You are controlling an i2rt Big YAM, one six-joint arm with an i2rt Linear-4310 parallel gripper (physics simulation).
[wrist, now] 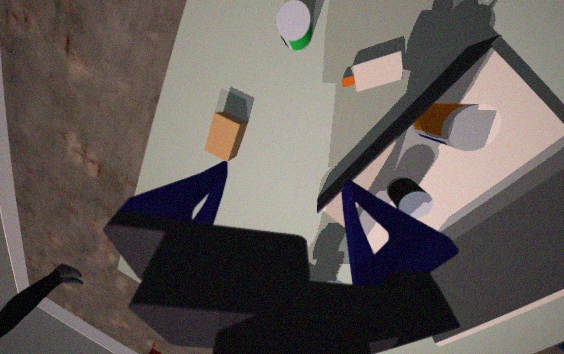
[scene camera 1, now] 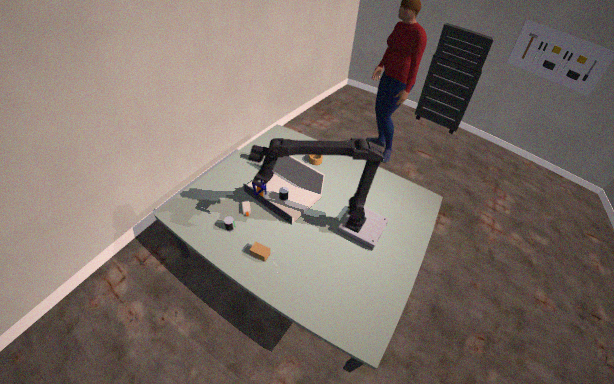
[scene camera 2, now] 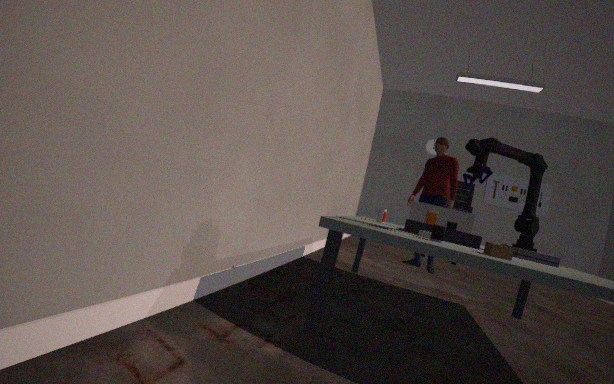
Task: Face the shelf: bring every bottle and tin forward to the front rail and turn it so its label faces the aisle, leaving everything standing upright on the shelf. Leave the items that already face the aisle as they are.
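Frame: origin at the arm's base, x down, y right, z back, level; metres.
Seen in the pictures: gripper, fingertip midpoint: point(wrist: 287, 177) point(scene camera 1: 258, 189) point(scene camera 2: 473, 185); arm's base at its link origin: point(scene camera 1: 355, 222) point(scene camera 2: 523, 249).
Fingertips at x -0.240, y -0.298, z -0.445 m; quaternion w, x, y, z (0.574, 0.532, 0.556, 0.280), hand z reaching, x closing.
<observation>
Pixels of each thing's top centre, then the offset from my fingertips to it. "spot": a spot on its surface instead.
- orange tin at a spot on its surface: point(wrist: 436, 120) point(scene camera 2: 434, 216) spot: dx +0.182, dy +0.148, dz -0.126 m
- shorter black tin at its top centre: point(wrist: 415, 205) point(scene camera 1: 284, 189) point(scene camera 2: 452, 222) dx +0.186, dy +0.228, dz -0.007 m
- black-and-green tin at its top centre: point(wrist: 292, 20) point(scene camera 1: 228, 220) dx +0.224, dy -0.116, dz -0.138 m
- white block with an orange end, top centre: point(wrist: 372, 74) point(scene camera 1: 246, 207) dx +0.266, dy +0.041, dz -0.147 m
- orange block at its top centre: point(wrist: 221, 138) point(scene camera 2: 499, 245) point(scene camera 1: 259, 249) dx +0.244, dy -0.151, dz +0.110 m
- orange ring at its top centre: point(scene camera 1: 316, 155) dx +0.244, dy +0.699, dz -0.059 m
My gripper point(scene camera 1: 259, 188) point(scene camera 2: 476, 177) point(wrist: 287, 177) is open and empty, above the shelf near its front rail point(scene camera 1: 272, 206) point(scene camera 2: 466, 238) point(wrist: 407, 118). An orange tin point(scene camera 2: 431, 218) point(wrist: 436, 120) with a pale top stands upright on the shelf close to the rail; a narrow navy patch shows low on its side in the wrist view. The gripper partly hides it in scene camera 1. A shorter black tin point(scene camera 1: 283, 195) point(scene camera 2: 451, 227) point(wrist: 404, 190) with a pale top stands upright on the shelf beside it. No label can be read on either tin.
Outside the rail are a black-and-green tin point(scene camera 1: 228, 224) point(wrist: 301, 40), a white block with an orange end point(scene camera 1: 245, 206) point(wrist: 378, 71) and an orange block point(scene camera 1: 260, 251) point(scene camera 2: 498, 250) point(wrist: 225, 136). An orange ring point(scene camera 1: 315, 161) lies behind the shelf. A person point(scene camera 1: 404, 55) point(scene camera 2: 439, 177) stands beyond the table.
</observation>
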